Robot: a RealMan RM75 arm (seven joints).
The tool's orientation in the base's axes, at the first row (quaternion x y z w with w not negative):
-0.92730 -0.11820 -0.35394 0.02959
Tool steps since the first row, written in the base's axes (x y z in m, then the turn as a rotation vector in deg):
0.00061 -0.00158 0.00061 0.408 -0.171 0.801
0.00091 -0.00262 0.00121 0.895 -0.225 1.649
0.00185 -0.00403 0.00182 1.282 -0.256 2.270
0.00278 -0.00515 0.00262 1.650 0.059 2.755
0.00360 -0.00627 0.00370 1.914 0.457 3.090
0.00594 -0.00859 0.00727 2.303 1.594 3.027
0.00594 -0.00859 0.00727 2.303 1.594 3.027
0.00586 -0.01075 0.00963 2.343 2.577 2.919
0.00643 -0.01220 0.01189 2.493 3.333 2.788
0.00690 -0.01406 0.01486 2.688 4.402 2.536
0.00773 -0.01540 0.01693 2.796 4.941 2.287
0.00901 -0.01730 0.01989 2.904 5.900 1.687
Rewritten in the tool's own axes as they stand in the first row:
0.00053 0.00170 -0.00028 0.792 0.287 -0.358
0.00094 0.00280 -0.00068 1.695 0.481 -0.683
0.00174 0.00441 -0.00072 2.380 0.622 -0.900
0.00272 0.00574 -0.00087 3.030 0.418 -0.980
0.00381 0.00705 -0.00130 3.522 0.105 -1.004
0.00741 0.00997 -0.00277 3.986 -0.906 -0.547
0.00741 0.00997 -0.00277 3.986 -0.906 -0.547
0.00849 0.01212 -0.00488 4.138 -1.854 -0.304
0.01011 0.01372 -0.00640 4.309 -2.555 -0.004
0.01205 0.01573 -0.00858 4.495 -3.553 0.459
0.01376 0.01729 -0.00977 4.514 -4.057 0.790
0.01627 0.01952 -0.01142 4.384 -4.979 1.442

